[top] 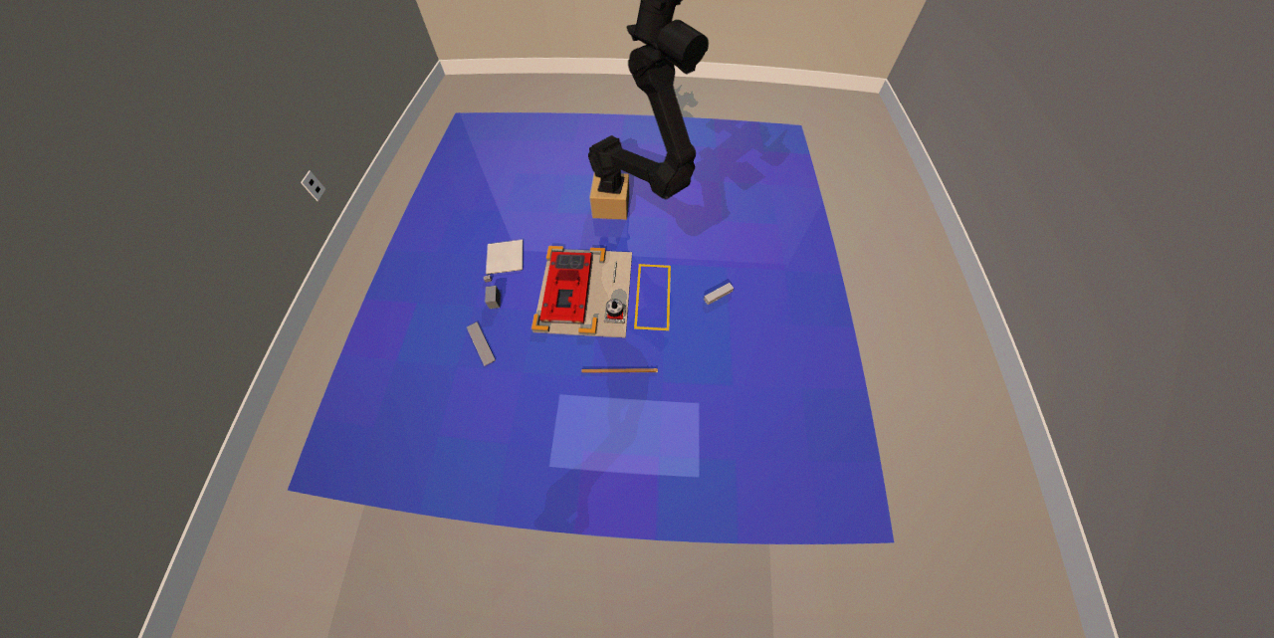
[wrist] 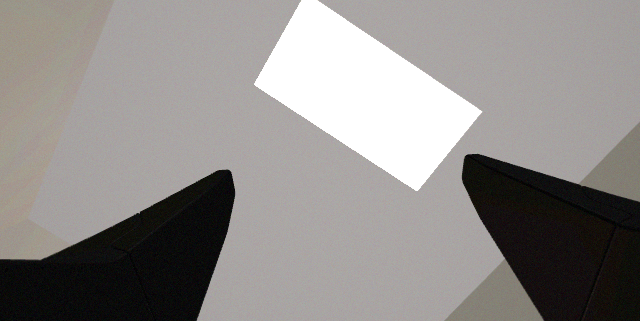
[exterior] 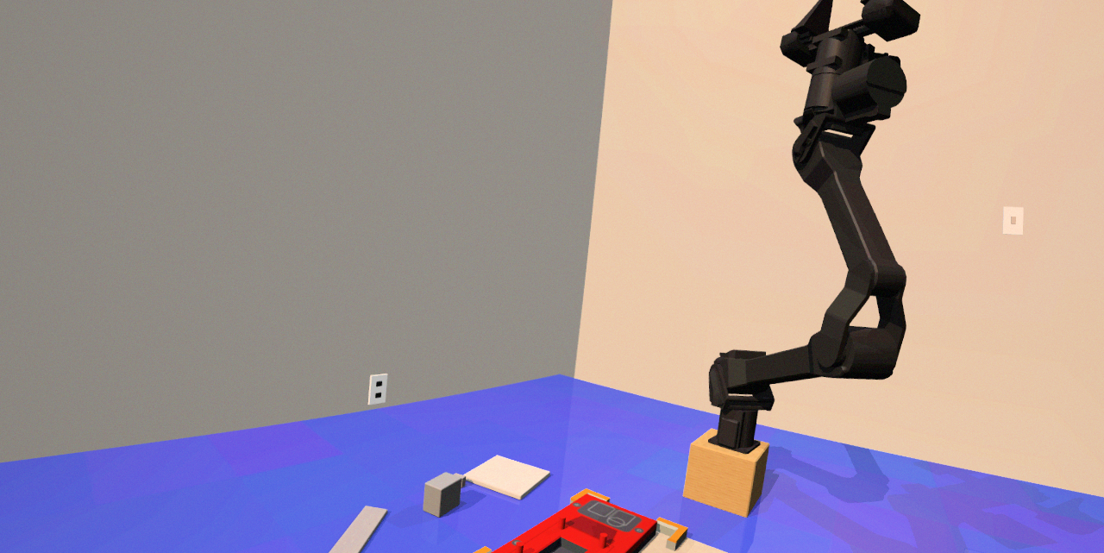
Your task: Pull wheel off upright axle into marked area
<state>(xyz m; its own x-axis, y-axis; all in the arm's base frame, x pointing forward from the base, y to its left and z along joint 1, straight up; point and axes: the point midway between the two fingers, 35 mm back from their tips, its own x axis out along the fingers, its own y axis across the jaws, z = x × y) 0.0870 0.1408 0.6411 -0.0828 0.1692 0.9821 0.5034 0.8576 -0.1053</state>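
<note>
The wheel lies 720 mm below my gripper tip, 270 mm ahead of it and 70 mm to the right of it. From my gripper tip the other things lie so: grey cube: 740 mm below, 380 mm to the right, 290 mm ahead; then thin orange rod: 760 mm below, 410 mm ahead, 30 mm to the right; then white tile: 760 mm below, 410 mm to the right, 150 mm ahead.
</note>
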